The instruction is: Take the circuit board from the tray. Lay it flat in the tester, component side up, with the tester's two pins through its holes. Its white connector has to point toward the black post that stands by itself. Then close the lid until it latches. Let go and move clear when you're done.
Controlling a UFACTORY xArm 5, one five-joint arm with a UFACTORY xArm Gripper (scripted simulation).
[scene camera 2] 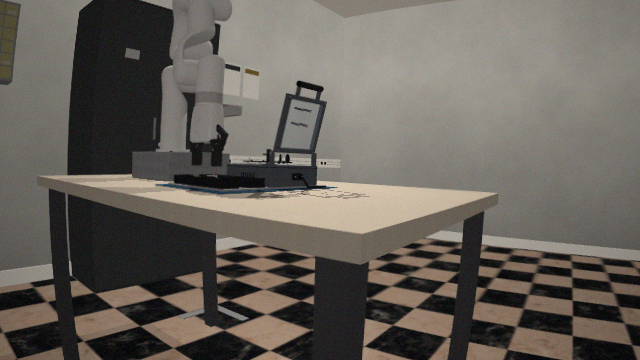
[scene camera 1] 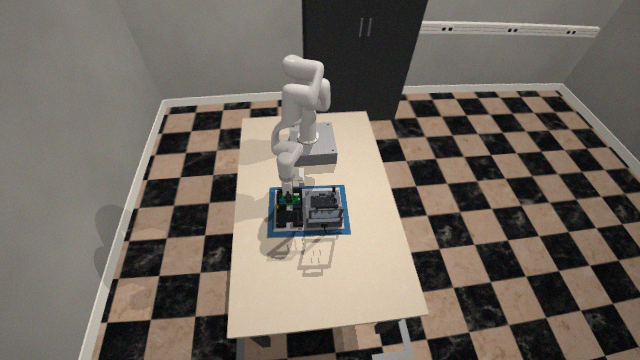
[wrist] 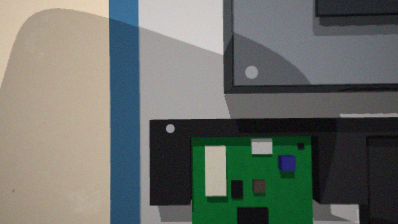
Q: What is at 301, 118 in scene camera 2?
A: A tester lid.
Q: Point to a green circuit board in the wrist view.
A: At 270, 172
